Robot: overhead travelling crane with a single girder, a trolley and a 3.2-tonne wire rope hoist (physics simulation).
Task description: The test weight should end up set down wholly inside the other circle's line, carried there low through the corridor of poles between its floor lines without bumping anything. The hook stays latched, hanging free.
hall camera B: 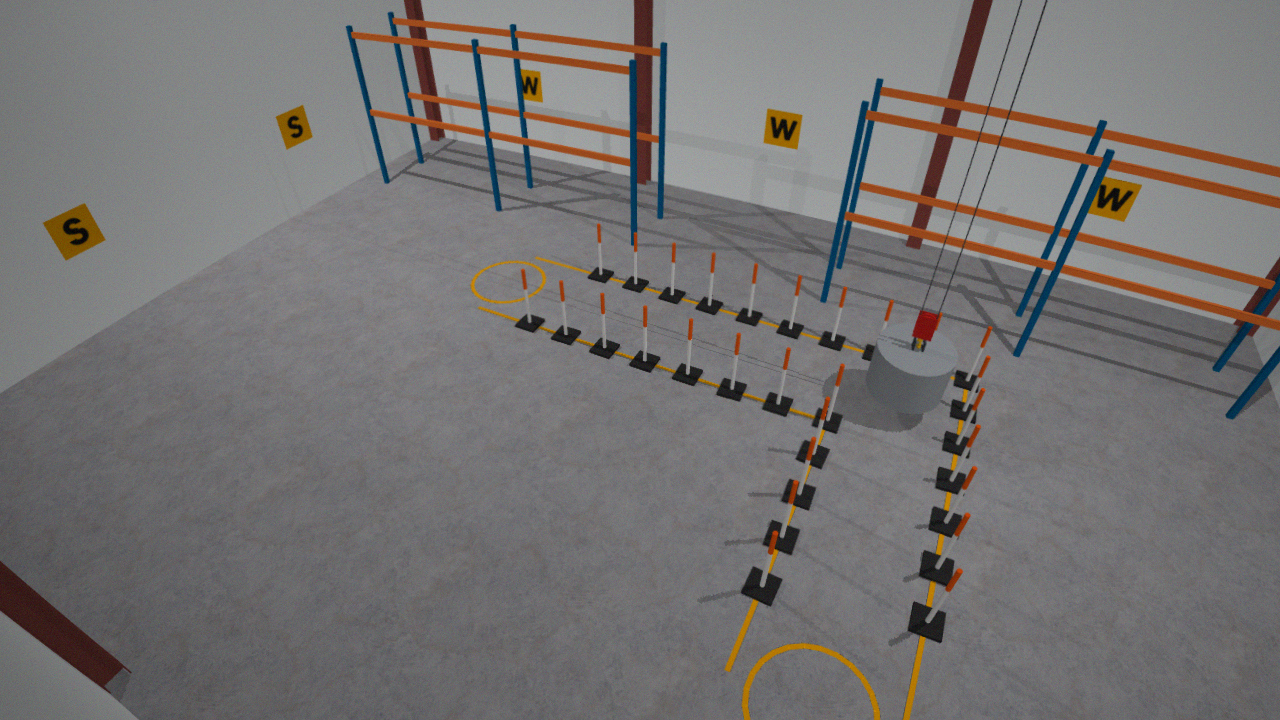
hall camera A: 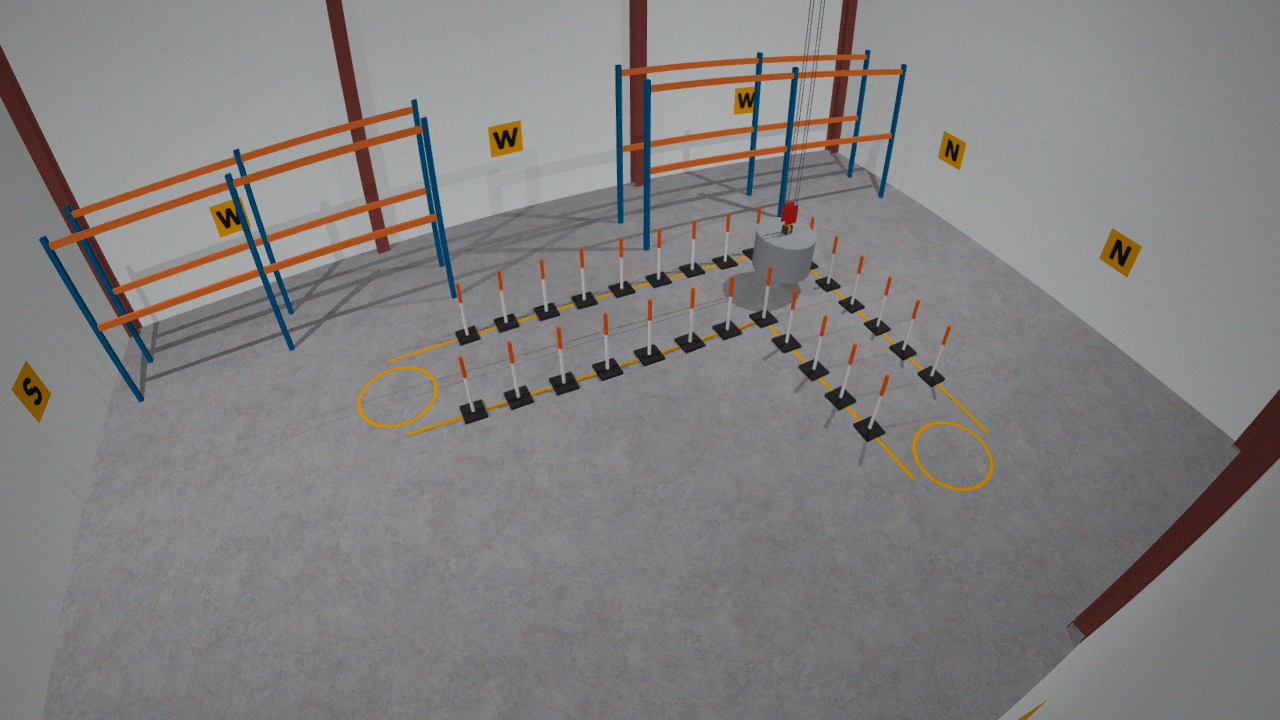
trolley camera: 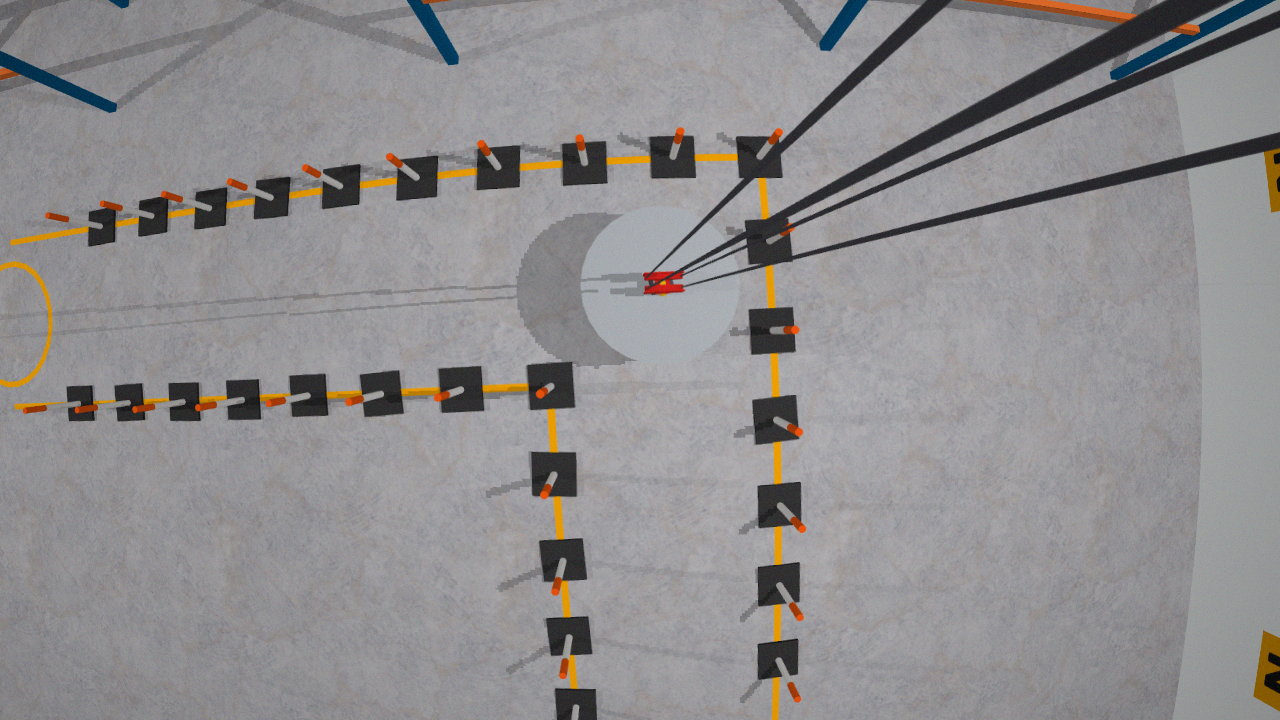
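Note:
The test weight [hall camera A: 783,257] [hall camera B: 911,383] [trolley camera: 626,317], a grey cylinder, hangs upright and low above the floor at the corridor's corner, its shadow beside it. My hook [hall camera A: 787,230] [hall camera B: 918,343] [trolley camera: 663,282], under the red block, is shut on the weight at its top centre; its latch is too small to make out. The inner corner pole [hall camera A: 767,293] [hall camera B: 835,394] [trolley camera: 545,390] stands upright, apart from the weight in the trolley view. The other circle [hall camera A: 358,396] [hall camera B: 472,284] [trolley camera: 51,322] lies beyond the long leg's far end.
Rows of orange-white poles on black bases stand along yellow floor lines on both legs. The near circle [hall camera A: 992,461] [hall camera B: 801,645] lies beyond the short leg. Blue-orange racks stand along the W wall: one rack [hall camera A: 259,262] [hall camera B: 633,152] left, another rack [hall camera A: 646,165] [hall camera B: 844,201] behind the corner.

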